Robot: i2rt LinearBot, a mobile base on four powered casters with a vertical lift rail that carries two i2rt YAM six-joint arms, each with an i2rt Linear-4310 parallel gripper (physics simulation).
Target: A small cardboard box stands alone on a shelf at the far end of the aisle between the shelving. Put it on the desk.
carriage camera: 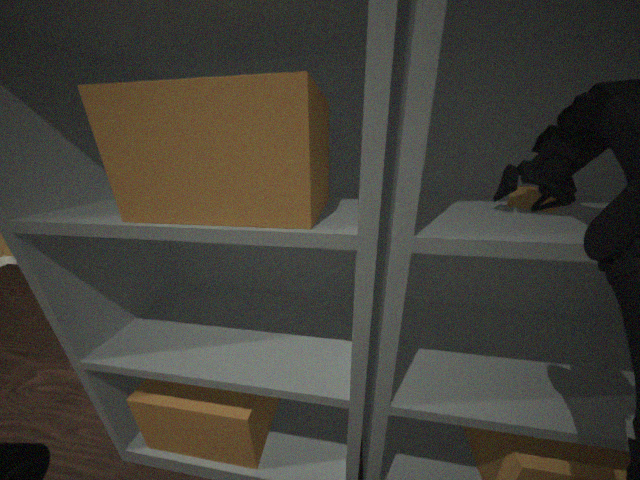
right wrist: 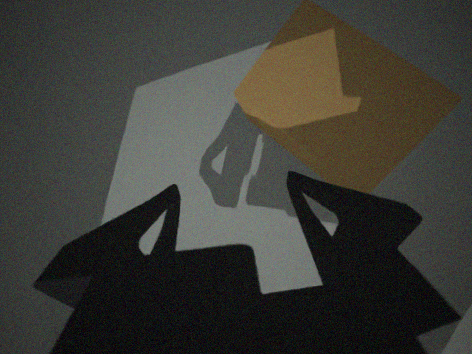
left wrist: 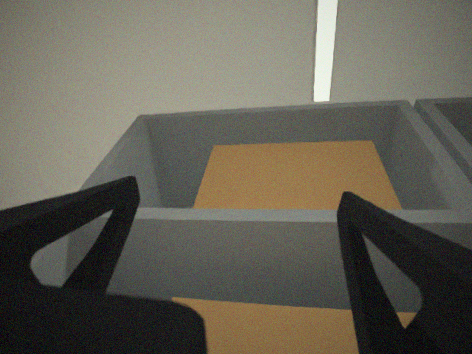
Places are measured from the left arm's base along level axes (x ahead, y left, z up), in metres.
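Pixels of known places: left gripper, between the fingertips: (left wrist: pixel 236 195); right gripper, between the fingertips: (carriage camera: pixel 512 204) (right wrist: pixel 233 183).
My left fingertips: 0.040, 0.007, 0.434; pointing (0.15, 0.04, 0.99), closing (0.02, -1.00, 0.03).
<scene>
Ahead of a thing's pixels: the offset from my left fingertips to its top centre, as dx, dy, dz. Level surfaces: height alone.
The small cardboard box {+0.493, -0.888, -0.122} (carriage camera: pixel 526 196) (right wrist: pixel 345 110) sits on the upper right shelf {dz -0.172} (carriage camera: pixel 465 222) (right wrist: pixel 160 130), partly hidden behind the gripper in the carriage view. In the right wrist view it lies at the upper right, turned cornerwise, partly in shadow. My right gripper (carriage camera: pixel 515 203) (right wrist: pixel 233 183) is open and empty, low over the shelf; in the right wrist view the box is beyond and to the right of its fingertips. My left gripper (left wrist: pixel 236 195) is open and empty, facing other shelving. The desk does not show in these views.
A large box {+0.484, -0.110, +0.098} (carriage camera: pixel 206 155) fills much of the upper left shelf. Upright posts (carriage camera: pixel 373 155) divide the bays. Lower boxes (carriage camera: pixel 196 428) (carriage camera: pixel 537 467) stand below. In the left wrist view, a box {+0.486, -0.094, +0.555} (left wrist: pixel 300 175) sits behind a shelf edge (left wrist: pixel 240 215).
</scene>
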